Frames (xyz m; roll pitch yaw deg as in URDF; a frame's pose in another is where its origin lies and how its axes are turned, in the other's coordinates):
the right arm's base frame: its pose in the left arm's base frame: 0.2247 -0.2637 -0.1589 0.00 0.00 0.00
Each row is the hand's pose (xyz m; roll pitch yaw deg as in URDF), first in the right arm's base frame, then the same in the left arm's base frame.
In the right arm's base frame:
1: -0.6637 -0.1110 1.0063 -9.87 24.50 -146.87
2: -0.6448 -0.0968 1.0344 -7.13 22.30 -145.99
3: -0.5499 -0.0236 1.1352 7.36 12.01 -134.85
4: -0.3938 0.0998 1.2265 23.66 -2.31 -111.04
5: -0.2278 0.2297 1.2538 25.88 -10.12 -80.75
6: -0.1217 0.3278 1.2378 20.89 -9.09 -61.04
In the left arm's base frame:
1: -0.4390 -0.3747 0.8474 -9.87 24.50 -146.87
2: -0.4201 -0.3605 0.8755 -7.13 22.30 -145.99
3: -0.3252 -0.2873 0.9763 7.36 12.01 -134.85
4: -0.1691 -0.1639 1.0676 23.66 -2.31 -111.04
5: -0.0031 -0.0340 1.0949 25.88 -10.12 -80.75
6: 0.1030 0.0641 1.0789 20.89 -9.09 -61.04

